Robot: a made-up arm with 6 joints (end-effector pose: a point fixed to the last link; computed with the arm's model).
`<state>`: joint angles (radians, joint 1 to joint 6).
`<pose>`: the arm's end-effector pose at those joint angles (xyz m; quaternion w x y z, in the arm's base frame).
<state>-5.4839 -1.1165 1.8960 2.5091 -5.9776 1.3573</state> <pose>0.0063 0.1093 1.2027 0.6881 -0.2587 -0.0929 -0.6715</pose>
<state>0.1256 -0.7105 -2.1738 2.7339 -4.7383 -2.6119</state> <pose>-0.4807 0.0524 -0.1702 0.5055 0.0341 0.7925 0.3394</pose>
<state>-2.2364 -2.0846 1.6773 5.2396 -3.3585 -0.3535</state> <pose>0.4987 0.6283 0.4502 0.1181 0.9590 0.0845 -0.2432</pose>
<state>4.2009 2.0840 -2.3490 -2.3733 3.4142 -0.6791</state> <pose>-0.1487 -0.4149 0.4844 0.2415 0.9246 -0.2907 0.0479</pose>
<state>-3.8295 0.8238 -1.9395 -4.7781 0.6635 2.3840</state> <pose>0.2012 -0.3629 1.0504 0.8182 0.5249 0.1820 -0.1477</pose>
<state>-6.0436 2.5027 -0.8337 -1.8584 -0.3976 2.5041</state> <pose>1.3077 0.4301 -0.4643 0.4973 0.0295 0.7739 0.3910</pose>
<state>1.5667 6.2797 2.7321 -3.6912 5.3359 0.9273</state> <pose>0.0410 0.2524 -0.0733 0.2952 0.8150 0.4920 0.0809</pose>
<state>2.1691 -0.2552 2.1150 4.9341 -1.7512 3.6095</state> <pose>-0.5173 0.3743 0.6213 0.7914 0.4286 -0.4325 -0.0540</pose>
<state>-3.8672 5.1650 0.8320 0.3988 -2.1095 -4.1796</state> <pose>0.7121 -0.6008 1.1150 0.3207 -0.2967 0.8773 -0.1986</pose>
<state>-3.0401 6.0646 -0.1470 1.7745 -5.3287 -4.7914</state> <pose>0.5176 -0.1351 1.6672 0.8603 0.4452 0.2477 0.0154</pose>
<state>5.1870 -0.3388 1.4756 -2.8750 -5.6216 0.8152</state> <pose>0.2881 -0.5417 1.2969 0.0530 0.0496 -0.2506 0.9654</pose>
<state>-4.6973 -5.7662 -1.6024 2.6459 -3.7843 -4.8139</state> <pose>-0.0868 -0.3185 0.9696 0.2207 -0.9535 0.1039 0.1772</pose>
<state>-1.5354 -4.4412 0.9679 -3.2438 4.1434 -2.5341</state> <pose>0.0481 -0.7142 -0.7294 0.7234 -0.5342 -0.3105 -0.3080</pose>
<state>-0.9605 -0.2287 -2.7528 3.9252 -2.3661 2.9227</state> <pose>-0.0927 0.3599 0.1474 0.5425 -0.2619 -0.1985 -0.7731</pose>
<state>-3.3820 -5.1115 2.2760 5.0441 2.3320 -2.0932</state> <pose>-0.3194 0.1691 -0.2168 0.5314 -0.1239 0.3468 0.7629</pose>
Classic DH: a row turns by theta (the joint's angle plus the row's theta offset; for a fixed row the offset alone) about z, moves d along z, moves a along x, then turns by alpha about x. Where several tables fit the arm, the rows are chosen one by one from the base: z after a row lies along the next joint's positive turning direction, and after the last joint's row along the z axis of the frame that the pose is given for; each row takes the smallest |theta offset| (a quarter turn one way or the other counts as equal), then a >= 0, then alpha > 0; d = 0 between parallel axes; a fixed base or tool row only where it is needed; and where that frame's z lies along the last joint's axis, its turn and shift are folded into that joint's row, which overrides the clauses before.
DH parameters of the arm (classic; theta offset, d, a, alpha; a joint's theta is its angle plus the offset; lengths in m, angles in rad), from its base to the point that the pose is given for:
joint 1: 0 0.1763 0 -1.5708
joint 2: -1.5708 0 0.6518 0
joint 3: 1.5708 0.0387 0 1.5708
joint 4: 0 0.8196 0 -1.5708
joint 5: 0 0 0 1.5708
joint 6: 0 0.1854 0 0

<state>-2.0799 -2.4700 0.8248 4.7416 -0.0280 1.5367</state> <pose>0.7244 1.2078 -0.4088 0.3339 -0.6362 -0.3645 -0.5924</pose>
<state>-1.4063 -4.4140 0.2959 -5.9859 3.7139 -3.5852</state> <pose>0.2100 -1.2086 -0.3074 0.8374 -0.2239 0.0001 0.4986</pose>
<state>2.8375 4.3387 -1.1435 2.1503 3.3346 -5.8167</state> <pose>0.6275 -0.2063 -0.6973 0.8364 -0.0312 0.0788 0.5416</pose>
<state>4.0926 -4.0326 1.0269 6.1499 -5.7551 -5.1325</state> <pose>-0.1427 -0.2452 -1.1916 0.2887 -0.9451 0.0290 -0.1503</pose>
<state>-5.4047 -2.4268 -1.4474 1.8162 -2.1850 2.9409</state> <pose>0.0975 -0.0521 -0.8705 0.2905 0.3618 -0.4704 0.7506</pose>
